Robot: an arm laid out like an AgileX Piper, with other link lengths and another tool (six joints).
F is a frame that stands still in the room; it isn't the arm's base.
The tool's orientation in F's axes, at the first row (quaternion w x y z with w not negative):
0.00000 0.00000 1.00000 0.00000
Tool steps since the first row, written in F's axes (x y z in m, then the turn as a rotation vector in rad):
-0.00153 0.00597 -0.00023 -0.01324 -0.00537 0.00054
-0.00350 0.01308 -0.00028 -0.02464 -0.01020 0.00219
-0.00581 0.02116 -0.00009 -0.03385 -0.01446 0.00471
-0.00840 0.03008 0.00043 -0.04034 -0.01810 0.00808
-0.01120 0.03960 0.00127 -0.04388 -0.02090 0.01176
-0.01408 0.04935 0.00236 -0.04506 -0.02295 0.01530
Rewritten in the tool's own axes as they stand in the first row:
0.00153 0.00597 0.00023 0.01324 -0.00537 -0.00054
0.00350 0.01308 0.00028 0.02464 -0.01020 -0.00219
0.00581 0.02116 0.00009 0.03385 -0.01446 -0.00471
0.00840 0.03008 -0.00043 0.04034 -0.01810 -0.00808
0.01120 0.03960 -0.00127 0.04388 -0.02090 -0.01176
0.01408 0.04935 -0.00236 0.04506 -0.02295 -0.01530

